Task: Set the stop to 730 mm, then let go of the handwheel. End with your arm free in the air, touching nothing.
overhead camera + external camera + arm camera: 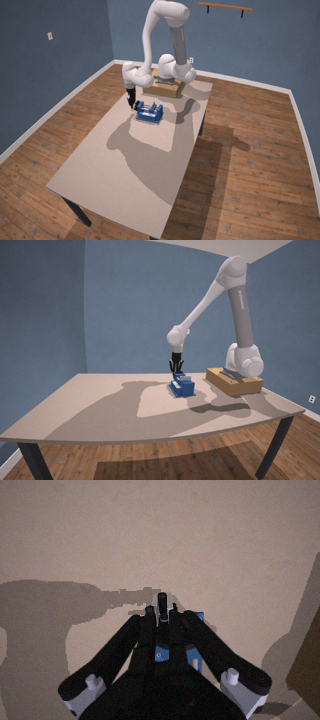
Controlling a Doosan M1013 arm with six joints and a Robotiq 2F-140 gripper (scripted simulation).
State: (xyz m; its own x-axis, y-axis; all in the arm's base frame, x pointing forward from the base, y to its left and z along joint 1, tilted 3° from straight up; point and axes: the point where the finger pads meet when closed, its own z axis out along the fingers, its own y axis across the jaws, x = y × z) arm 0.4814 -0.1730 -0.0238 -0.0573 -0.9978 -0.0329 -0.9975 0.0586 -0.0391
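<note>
Now: hand 2 cm to the right of the black handwheel and 1 cm above it. The rest, counted from my hand: grey stop block: 17 cm to the left, 2 cm above.
</note>
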